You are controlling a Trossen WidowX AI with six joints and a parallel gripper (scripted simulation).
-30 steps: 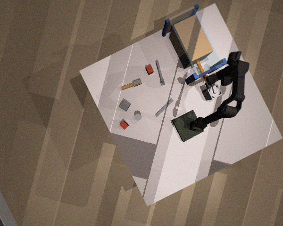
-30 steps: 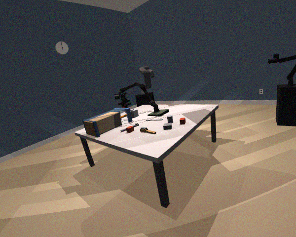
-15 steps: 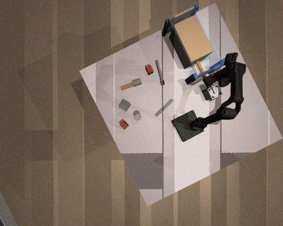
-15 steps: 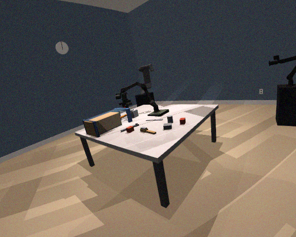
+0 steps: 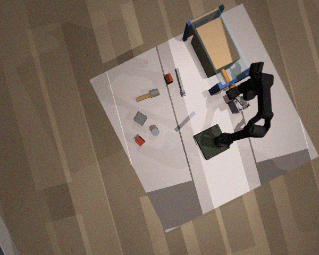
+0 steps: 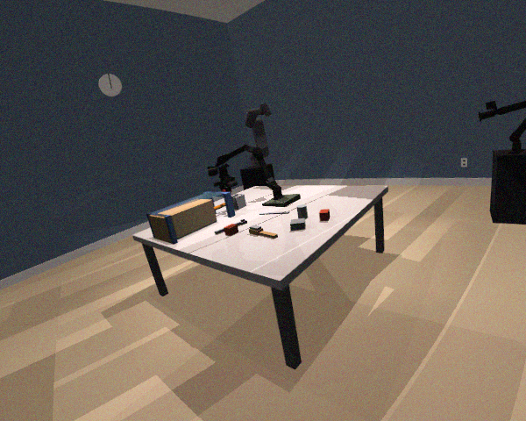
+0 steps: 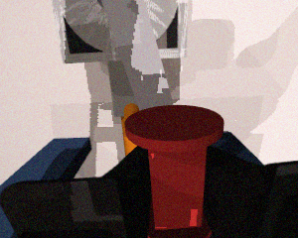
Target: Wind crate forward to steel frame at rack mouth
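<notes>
The blue frame is 60 mm ahead of my gripper tip, 30 mm to the right of it and 10 mm below it. Also, from my gripper tip: winch handle: 40 mm behind, 10 mm to the right, 10 mm below; then red knob: 20 mm above; then grey winch: 110 mm behind, 30 mm to the right, 80 mm below.
</notes>
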